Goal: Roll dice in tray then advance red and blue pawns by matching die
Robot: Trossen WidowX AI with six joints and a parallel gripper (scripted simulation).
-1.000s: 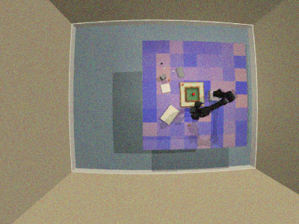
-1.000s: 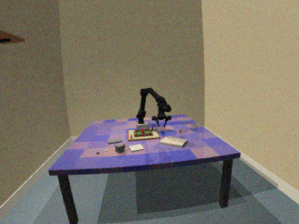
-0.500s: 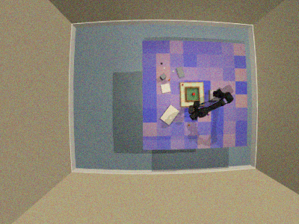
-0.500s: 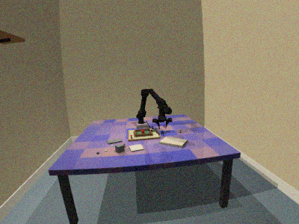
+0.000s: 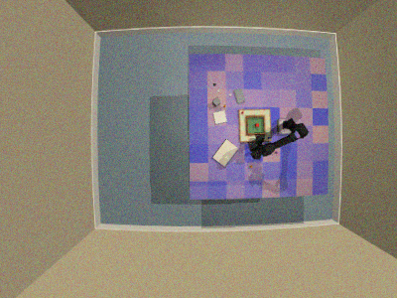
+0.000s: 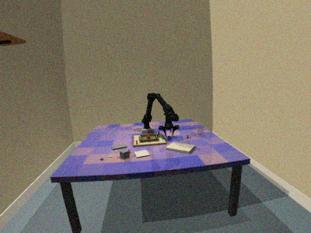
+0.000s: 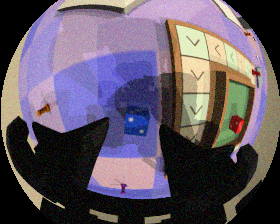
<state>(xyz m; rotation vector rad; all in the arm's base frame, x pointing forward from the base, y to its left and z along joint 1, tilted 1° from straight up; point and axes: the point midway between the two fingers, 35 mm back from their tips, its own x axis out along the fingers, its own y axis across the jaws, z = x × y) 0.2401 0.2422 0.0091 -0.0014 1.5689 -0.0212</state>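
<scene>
The red pawn lies 16 cm ahead of my gripper tip and 28 cm to the right of it. From my gripper tip the other things lie so: grey slab 21 cm ahead, 42 cm to the right, 2 cm below; then white slab 24 cm ahead, 9 cm to the left, 2 cm below; then white card 34 cm ahead, 20 cm to the right, 2 cm below.
</scene>
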